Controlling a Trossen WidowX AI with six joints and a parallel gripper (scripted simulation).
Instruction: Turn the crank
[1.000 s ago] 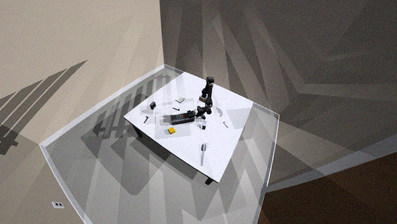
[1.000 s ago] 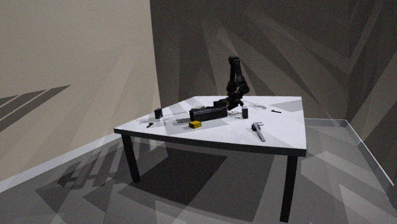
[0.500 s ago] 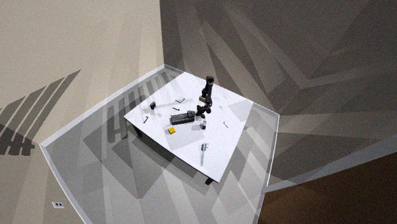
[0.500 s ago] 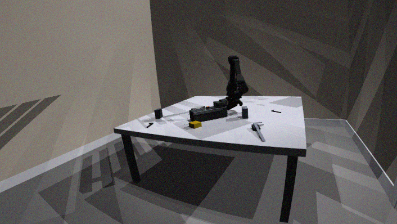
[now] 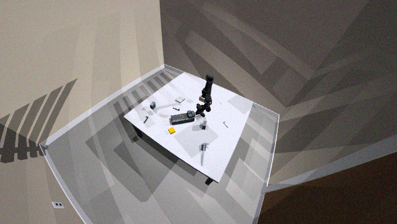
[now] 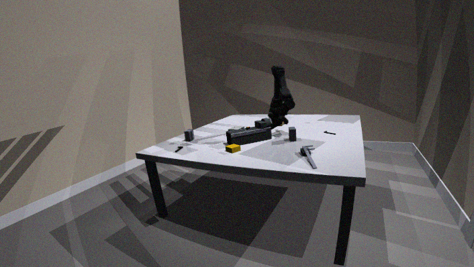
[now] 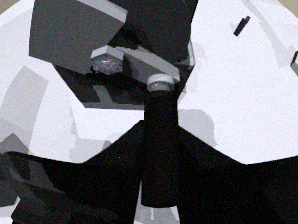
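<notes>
Right now the red pointer is 120 mm ahead of my gripper tip, 110 mm to the right of it and 40 mm above it. From my gripper tip the other things lie so: yellow block: 300 mm ahead, 150 mm to the right, 30 mm below; dark crank handle: 30 mm above, 10 mm to the left, 10 mm behind.
</notes>
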